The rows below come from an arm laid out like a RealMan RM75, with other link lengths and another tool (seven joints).
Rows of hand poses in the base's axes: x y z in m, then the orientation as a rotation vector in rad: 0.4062, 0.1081, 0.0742, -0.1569, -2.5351, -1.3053; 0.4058, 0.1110, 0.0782, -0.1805, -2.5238, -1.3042; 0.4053, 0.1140, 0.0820, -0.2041, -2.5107, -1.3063; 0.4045, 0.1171, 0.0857, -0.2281, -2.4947, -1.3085; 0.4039, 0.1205, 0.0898, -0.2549, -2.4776, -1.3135; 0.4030, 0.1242, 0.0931, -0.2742, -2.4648, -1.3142; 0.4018, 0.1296, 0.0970, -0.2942, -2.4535, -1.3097; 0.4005, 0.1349, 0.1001, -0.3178, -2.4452, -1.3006; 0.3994, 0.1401, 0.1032, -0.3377, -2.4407, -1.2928; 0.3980, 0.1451, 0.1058, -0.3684, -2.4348, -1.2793; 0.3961, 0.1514, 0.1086, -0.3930, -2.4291, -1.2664; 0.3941, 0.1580, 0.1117, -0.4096, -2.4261, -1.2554; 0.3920, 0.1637, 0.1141, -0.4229, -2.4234, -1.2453; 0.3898, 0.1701, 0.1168, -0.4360, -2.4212, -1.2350; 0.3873, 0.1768, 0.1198, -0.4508, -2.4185, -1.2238; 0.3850, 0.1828, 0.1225, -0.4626, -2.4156, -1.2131; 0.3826, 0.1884, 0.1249, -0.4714, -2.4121, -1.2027
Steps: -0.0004, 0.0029, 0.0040, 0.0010, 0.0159, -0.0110; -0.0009, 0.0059, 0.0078, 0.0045, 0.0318, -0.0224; -0.0017, 0.0090, 0.0115, 0.0091, 0.0500, -0.0335; -0.0023, 0.0124, 0.0156, 0.0155, 0.0684, -0.0470; -0.0032, 0.0161, 0.0189, 0.0185, 0.0832, -0.0559; -0.0044, 0.0215, 0.0228, 0.0179, 0.0990, -0.0643; -0.0057, 0.0268, 0.0259, 0.0130, 0.1150, -0.0749; -0.0068, 0.0320, 0.0290, 0.0078, 0.1264, -0.0847; -0.0082, 0.0370, 0.0316, -0.0014, 0.1435, -0.0999; -0.0101, 0.0433, 0.0344, -0.0098, 0.1587, -0.1114; -0.0121, 0.0499, 0.0375, -0.0171, 0.1691, -0.1189; -0.0142, 0.0556, 0.0399, -0.0237, 0.1782, -0.1245; -0.0164, 0.0620, 0.0426, -0.0306, 0.1868, -0.1301; -0.0189, 0.0687, 0.0456, -0.0381, 0.1965, -0.1366; -0.0212, 0.0747, 0.0483, -0.0449, 0.2055, -0.1411; -0.0236, 0.0803, 0.0507, -0.0510, 0.2142, -0.1436
